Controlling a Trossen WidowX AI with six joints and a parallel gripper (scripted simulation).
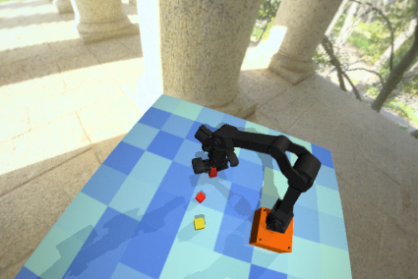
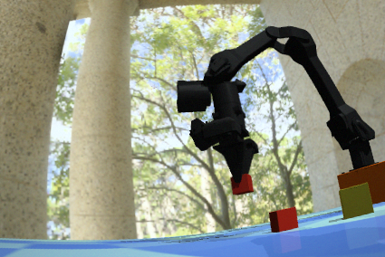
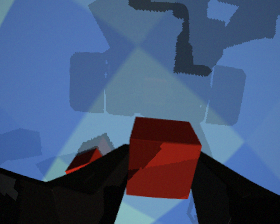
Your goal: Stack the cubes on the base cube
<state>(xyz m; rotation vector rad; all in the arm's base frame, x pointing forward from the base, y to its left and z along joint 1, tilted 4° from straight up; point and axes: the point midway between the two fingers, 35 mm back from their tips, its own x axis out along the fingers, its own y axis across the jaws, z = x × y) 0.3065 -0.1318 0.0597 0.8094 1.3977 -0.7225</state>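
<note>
Right now my gripper tip is 2 cm past the yellow base cube, 21 cm to the right of it and 8 cm above it.
</note>
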